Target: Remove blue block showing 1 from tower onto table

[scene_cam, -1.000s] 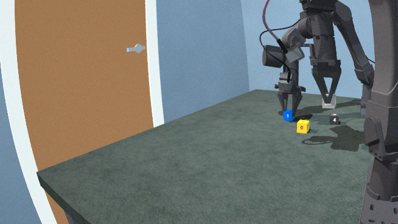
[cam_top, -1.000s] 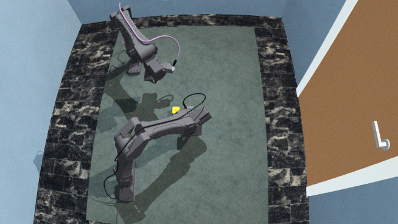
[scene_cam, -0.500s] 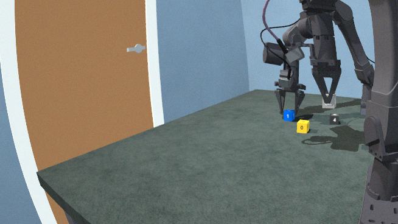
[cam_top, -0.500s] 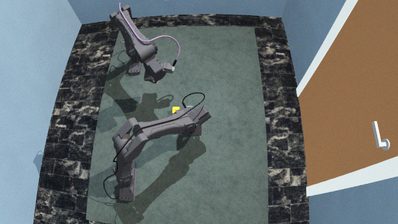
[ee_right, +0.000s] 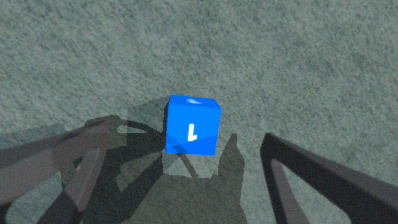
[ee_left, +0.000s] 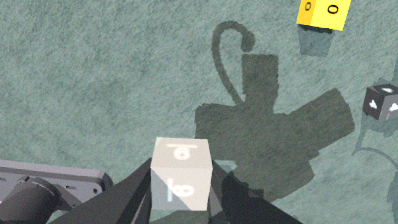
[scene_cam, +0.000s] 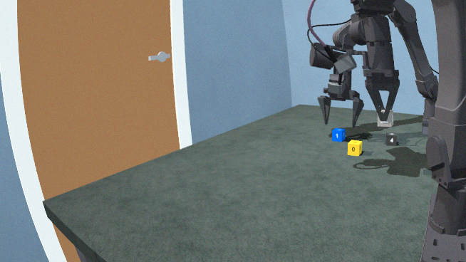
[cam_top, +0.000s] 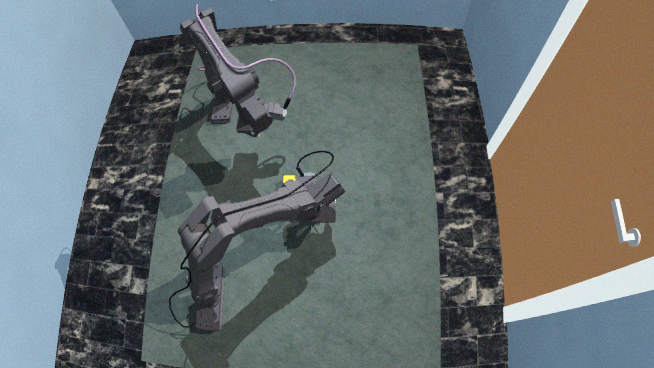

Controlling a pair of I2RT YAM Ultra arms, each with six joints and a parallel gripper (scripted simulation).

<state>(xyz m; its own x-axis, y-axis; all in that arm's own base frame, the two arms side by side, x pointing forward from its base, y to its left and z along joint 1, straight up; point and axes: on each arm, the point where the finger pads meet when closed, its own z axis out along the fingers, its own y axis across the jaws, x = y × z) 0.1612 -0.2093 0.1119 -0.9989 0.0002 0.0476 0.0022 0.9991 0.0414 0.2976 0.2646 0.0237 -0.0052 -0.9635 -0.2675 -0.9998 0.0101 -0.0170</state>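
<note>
The blue block showing 1 is 30 mm below my right hand. From my right hand the other things lie so: yellow block marked 0 (110 mm to the left, 70 mm behind, 30 mm below); then white block (240 mm to the left, 170 mm behind, 70 mm above); then small dark block showing 4 (170 mm behind, 30 mm below).
Now: left hand right at the white block. The rest, counted from my left hand: yellow block marked 0: 9 cm ahead, 13 cm to the right, 11 cm below; blue block showing 1: 17 cm ahead, 24 cm to the right, 11 cm below; small dark block showing 4: 24 cm to the right, 11 cm below.
</note>
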